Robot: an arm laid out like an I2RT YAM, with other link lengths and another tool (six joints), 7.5 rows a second.
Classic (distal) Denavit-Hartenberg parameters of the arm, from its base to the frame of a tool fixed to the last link. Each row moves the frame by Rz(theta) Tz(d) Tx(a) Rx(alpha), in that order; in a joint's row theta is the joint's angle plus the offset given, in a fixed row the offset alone. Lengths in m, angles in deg.
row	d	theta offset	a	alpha
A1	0.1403	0	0.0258	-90
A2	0	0	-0.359	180
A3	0	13.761	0.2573	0
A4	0.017	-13.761	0.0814	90
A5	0.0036	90	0	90
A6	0.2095	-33	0.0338	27.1
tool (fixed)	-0.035	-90	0	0
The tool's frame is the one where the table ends.
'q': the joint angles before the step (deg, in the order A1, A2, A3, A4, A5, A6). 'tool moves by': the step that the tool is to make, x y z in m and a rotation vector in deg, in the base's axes. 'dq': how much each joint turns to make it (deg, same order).
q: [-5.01 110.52 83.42 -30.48 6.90 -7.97]
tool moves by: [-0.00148 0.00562 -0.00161 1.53 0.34 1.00]
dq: [0.00 -0.22 -0.11 -0.58 -1.80 -0.05]
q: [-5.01 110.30 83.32 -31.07 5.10 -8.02]
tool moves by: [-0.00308 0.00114 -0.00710 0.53 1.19 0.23]
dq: [-0.08 0.34 -0.35 -0.54 -0.52 -0.04]
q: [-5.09 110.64 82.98 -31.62 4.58 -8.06]
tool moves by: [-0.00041 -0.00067 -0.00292 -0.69 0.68 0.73]
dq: [-0.01 0.28 -0.08 -0.18 0.27 -1.02]
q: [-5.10 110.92 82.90 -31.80 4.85 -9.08]
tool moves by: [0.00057 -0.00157 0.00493 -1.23 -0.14 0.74]
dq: [0.04 -0.29 0.29 -0.22 0.69 -1.22]
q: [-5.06 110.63 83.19 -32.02 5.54 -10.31]
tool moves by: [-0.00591 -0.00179 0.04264 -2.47 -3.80 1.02]
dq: [0.14 -4.37 0.56 -0.72 1.32 -1.90]
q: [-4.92 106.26 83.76 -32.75 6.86 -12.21]
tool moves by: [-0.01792 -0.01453 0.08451 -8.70 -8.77 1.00]
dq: [-0.21 -8.57 -0.61 2.55 5.27 -6.08]
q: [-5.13 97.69 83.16 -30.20 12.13 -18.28]
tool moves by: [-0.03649 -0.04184 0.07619 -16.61 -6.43 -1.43]
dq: [-2.94 -8.33 -4.44 8.40 8.71 -13.79]
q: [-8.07 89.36 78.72 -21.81 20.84 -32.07]
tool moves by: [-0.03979 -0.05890 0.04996 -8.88 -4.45 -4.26]
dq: [-8.25 -4.61 -2.08 7.03 0.08 -9.30]
